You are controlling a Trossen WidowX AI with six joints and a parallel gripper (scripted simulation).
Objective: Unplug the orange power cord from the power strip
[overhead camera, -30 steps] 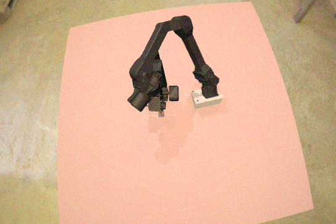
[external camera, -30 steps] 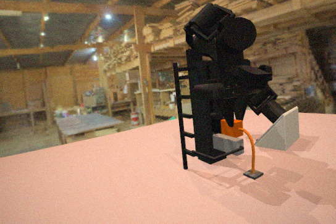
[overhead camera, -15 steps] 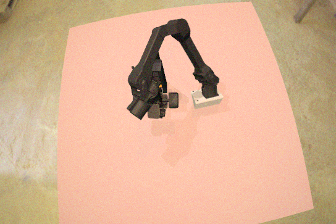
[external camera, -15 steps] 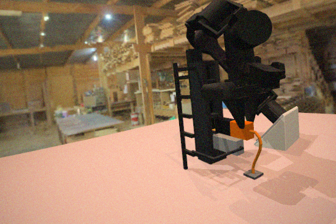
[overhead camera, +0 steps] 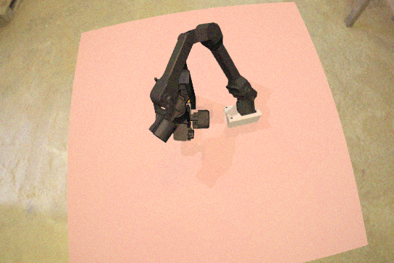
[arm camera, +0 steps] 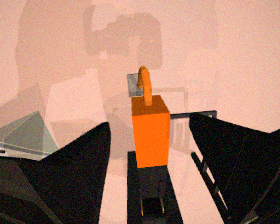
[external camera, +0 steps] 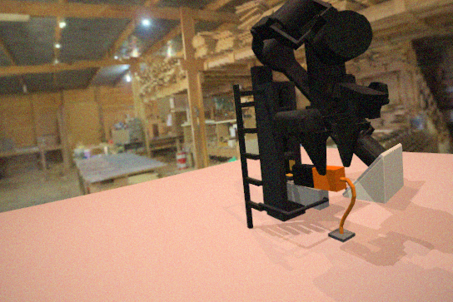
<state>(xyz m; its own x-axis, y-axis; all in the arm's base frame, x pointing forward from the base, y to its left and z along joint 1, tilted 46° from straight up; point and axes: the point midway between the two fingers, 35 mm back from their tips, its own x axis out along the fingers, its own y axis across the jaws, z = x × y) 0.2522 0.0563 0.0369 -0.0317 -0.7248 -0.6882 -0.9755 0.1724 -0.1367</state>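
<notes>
The orange plug is 30 mm to the right of my gripper tip and 10 mm below it. From my gripper tip the other things lie so: grey pad: 10 mm to the left, 100 mm below.
</notes>
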